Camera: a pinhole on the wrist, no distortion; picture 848 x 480 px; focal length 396.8 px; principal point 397.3 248.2 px. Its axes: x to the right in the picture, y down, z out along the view. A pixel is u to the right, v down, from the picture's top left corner.
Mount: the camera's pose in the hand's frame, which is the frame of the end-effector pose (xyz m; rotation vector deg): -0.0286 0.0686 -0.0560 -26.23 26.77 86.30
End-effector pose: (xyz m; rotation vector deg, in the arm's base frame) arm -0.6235 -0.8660 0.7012 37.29 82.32 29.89
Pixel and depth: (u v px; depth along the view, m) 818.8 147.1 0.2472
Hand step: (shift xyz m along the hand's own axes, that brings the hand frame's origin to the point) 0.0400 0.4234 0.0026
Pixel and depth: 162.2 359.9 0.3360
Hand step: -0.1222 0.0922 0.3341
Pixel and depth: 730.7 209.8 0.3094
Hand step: 0.0075 0.4564 0.0558
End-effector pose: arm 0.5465 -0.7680 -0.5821 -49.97 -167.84 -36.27
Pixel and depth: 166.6 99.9 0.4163
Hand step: 0.1282 0.0975 0.4243
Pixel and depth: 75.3 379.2 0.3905
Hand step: -0.1575 0.0254 0.4451
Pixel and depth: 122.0 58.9 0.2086
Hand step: 0.0712 0.0633 0.1977
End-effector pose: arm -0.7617 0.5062 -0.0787 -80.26 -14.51 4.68
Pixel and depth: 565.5 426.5 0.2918
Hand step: -0.1553 0.3360 0.1174
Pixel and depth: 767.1 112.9 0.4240
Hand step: 0.1249 0.6308 0.0753
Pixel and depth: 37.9 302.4 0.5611
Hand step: -0.1058 -0.0391 0.6933
